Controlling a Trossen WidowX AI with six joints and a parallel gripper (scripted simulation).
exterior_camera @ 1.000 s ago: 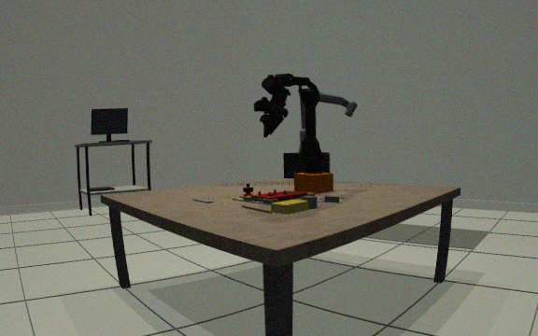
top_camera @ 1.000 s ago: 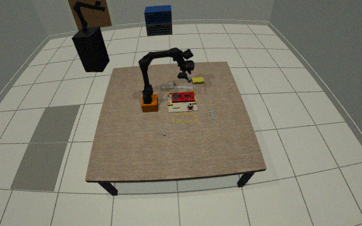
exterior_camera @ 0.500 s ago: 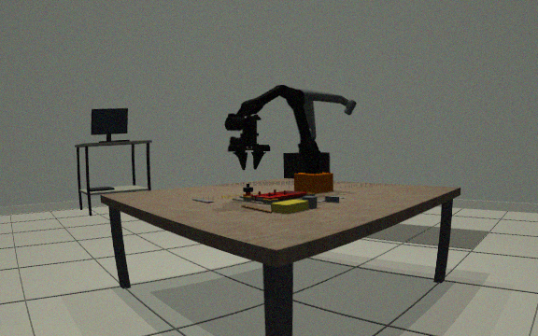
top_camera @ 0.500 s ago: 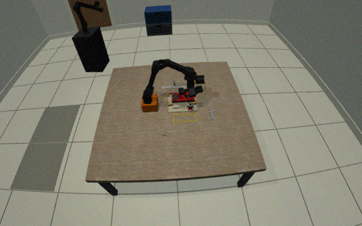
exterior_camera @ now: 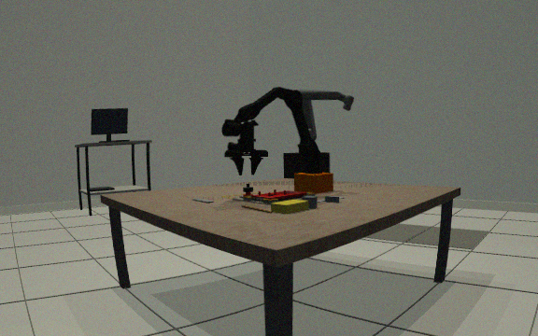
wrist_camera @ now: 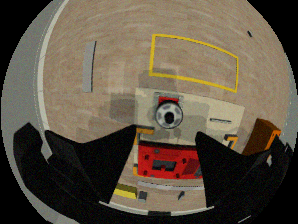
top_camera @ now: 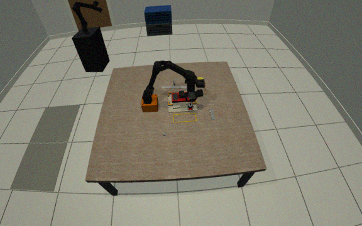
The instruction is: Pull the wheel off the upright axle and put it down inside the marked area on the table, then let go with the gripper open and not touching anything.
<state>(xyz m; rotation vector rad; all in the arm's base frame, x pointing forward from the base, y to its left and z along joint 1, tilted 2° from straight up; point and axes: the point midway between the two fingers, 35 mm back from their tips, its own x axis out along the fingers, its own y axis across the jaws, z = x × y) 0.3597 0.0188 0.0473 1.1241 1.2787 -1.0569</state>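
My gripper tip is 6 cm above the dark wheel. Also, from my gripper tip: grey bar 18 cm ahead, 9 cm below, 5 cm to the right; thin stick 27 cm to the left, 13 cm ahead, 9 cm below; axle 6 cm below.
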